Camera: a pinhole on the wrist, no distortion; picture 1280 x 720 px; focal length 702.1 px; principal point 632.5 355.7 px. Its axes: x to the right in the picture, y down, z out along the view. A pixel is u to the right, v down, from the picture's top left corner.
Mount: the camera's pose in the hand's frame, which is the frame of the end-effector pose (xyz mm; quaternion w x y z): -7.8 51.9 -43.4 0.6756 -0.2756 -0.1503 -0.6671
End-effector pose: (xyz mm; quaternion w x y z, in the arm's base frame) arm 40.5 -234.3 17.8 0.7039 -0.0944 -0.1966 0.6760
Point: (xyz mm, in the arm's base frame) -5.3 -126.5 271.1
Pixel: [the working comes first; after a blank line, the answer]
In the camera's frame: 252.7 106.2 187.8

outside the picture
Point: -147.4 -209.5 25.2
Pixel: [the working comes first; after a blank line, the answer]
In the camera's frame: -25.0 5.2 171.8

530 377
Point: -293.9 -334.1 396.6
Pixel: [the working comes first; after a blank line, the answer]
In the camera's frame: 224.1 -132.6 478.2

962 161
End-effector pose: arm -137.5 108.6 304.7 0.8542 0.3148 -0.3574 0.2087
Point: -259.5 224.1 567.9
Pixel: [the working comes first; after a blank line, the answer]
In the camera's frame: -63.0 98.7 273.1

471 610
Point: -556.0 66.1 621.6
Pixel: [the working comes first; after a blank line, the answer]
In the camera's frame: 19.6 -125.8 514.9

659 184
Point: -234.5 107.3 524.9
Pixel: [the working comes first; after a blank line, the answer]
In the camera's frame: 54.5 65.5 238.2

793 549
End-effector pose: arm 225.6 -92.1 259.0 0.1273 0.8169 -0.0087 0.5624
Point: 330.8 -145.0 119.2
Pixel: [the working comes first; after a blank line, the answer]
In the camera's frame: 144.2 -119.9 118.7

outside the picture
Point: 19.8 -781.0 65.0
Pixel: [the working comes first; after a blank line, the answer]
In the camera's frame: -480.0 -367.6 349.4

outside the picture
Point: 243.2 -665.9 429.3
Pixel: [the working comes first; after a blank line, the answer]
In the camera's frame: -358.2 51.3 424.4

40 441
